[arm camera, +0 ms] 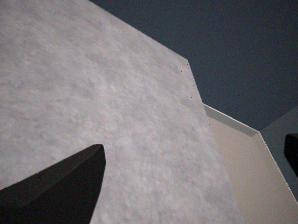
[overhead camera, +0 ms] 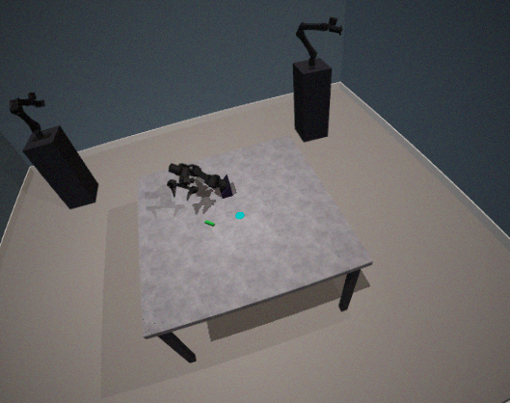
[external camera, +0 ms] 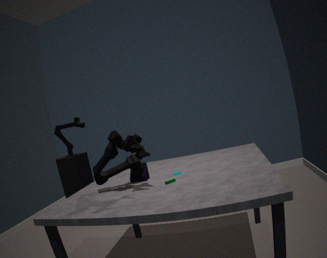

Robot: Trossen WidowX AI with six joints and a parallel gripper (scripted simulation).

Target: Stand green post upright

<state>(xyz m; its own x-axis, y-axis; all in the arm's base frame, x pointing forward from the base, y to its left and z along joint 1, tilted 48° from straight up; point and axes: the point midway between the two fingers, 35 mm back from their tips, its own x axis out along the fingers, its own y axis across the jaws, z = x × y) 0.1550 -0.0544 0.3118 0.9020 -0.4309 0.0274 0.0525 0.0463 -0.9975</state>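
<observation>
The green post lies 60 mm ahead of my gripper tip, 120 mm to the left of it and 220 mm below it. Round my gripper tip: cyan circle 60 mm ahead, 320 mm to the left, 230 mm below.
</observation>
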